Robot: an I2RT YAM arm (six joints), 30 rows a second.
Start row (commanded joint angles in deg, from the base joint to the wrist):
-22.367, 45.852, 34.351, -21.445, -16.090, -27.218
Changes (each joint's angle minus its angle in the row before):
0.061, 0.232, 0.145, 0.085, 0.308, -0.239
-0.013, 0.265, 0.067, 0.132, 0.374, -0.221
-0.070, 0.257, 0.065, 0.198, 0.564, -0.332
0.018, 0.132, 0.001, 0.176, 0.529, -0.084
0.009, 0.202, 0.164, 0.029, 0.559, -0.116
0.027, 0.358, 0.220, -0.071, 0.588, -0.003
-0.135, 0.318, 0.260, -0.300, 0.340, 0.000
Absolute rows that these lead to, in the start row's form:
-22.306, 46.084, 34.496, -21.360, -15.782, -27.457
-22.319, 46.349, 34.563, -21.228, -15.408, -27.678
-22.389, 46.606, 34.628, -21.030, -14.844, -28.010
-22.371, 46.738, 34.629, -20.854, -14.315, -28.094
-22.362, 46.940, 34.793, -20.825, -13.756, -28.210
-22.335, 47.298, 35.013, -20.896, -13.168, -28.213
-22.470, 47.616, 35.273, -21.196, -12.828, -28.213

